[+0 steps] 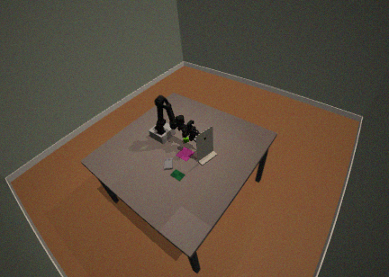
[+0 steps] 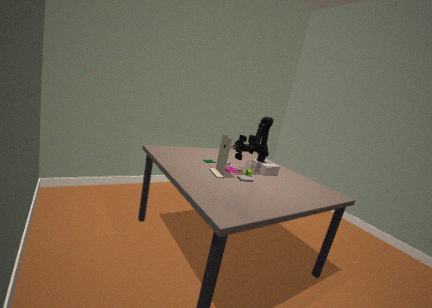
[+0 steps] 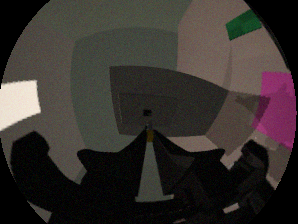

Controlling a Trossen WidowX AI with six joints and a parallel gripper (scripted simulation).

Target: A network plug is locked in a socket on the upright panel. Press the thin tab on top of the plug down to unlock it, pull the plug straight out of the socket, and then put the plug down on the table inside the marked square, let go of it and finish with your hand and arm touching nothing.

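Now: the magenta square 110 mm behind my gripper tip, 90 mm to the right of it and 220 mm below it. Round my gripper tip: network plug 10 mm ahead; upright pale panel 60 mm ahead, 20 mm to the right, 80 mm below; green cube 190 mm behind, 40 mm to the left, 200 mm below.
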